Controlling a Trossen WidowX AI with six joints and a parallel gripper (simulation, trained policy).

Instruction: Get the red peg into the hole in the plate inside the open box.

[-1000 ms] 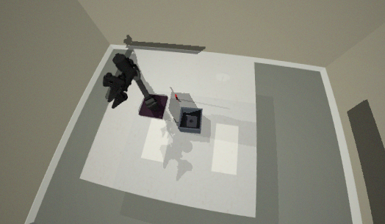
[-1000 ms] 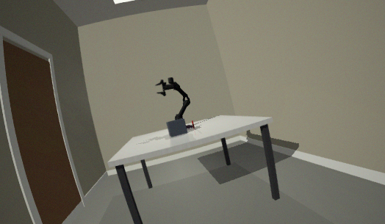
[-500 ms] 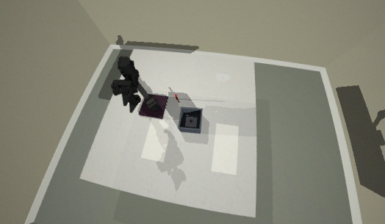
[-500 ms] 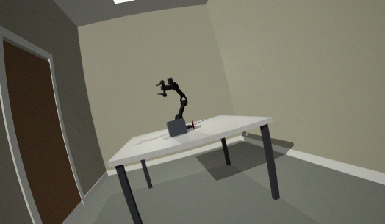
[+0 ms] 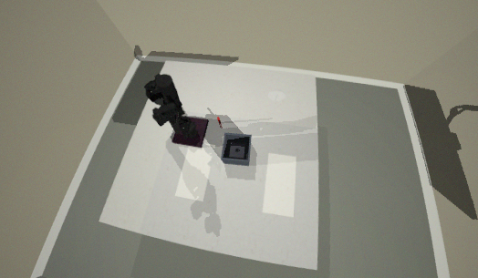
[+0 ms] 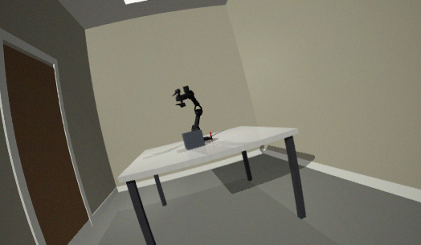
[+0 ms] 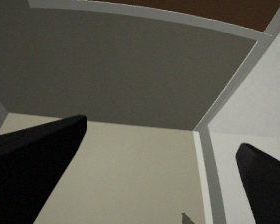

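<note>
My gripper tip is now 40 mm past the red peg, 280 mm to the right of it and 430 mm above it. Also, from my gripper tip: grey plate: 160 mm ahead, 120 mm to the left, 420 mm below.
</note>
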